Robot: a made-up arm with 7 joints.
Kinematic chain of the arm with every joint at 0, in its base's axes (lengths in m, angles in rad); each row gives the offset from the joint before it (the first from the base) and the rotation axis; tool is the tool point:
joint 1: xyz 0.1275 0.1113 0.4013 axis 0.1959 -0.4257 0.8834
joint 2: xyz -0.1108 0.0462 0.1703 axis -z
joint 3: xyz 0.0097 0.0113 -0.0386 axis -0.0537 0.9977 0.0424
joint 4: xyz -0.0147 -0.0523 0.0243 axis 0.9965 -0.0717 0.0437
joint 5: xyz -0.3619 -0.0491 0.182 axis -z
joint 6: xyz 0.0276 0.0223 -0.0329 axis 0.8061 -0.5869 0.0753
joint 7: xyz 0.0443 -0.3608 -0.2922 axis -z
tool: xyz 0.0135 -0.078 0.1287
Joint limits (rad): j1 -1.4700..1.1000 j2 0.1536..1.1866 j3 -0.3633..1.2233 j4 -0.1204..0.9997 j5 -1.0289..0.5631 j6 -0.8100..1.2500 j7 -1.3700..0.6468
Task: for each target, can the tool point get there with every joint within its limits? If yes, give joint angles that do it. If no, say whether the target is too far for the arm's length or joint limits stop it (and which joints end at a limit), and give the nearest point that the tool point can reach.
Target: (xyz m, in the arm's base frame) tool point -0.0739 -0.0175 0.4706
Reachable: yes | joints -0.1189 0.2381 0.2760 -0.0357 -0.7667 0.4130 -0.3688
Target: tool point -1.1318 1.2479 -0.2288
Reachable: no: too far | nearest point -0.5077 0.6400 0.2240 | short by 0.982 m
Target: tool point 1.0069 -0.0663 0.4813
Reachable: no: joint limits stop it (at a limit: joint 1, joint 3, joint 4, joint 5, joint 6, joint 7) | nearest point 0.4803 0.1199 0.4978 | short by 0.559 m
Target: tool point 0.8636 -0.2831 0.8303
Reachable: no: joint limits stop it (at a limit: joint 1, joint 2, joint 3, joint 6) | nearest point 0.4190 -0.2623 0.7959 | short by 0.446 m
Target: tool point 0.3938 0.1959 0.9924
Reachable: no: joint limits stop it (at a limit: joint 1, joint 4, joint 5, joint 6) | nearest point 0.2351 0.2534 0.9386 | short by 0.177 m
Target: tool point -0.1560 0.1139 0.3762
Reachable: yes | joints 0.2349 0.2931 0.7561 0.8348 -0.5351 0.7055 -0.1062
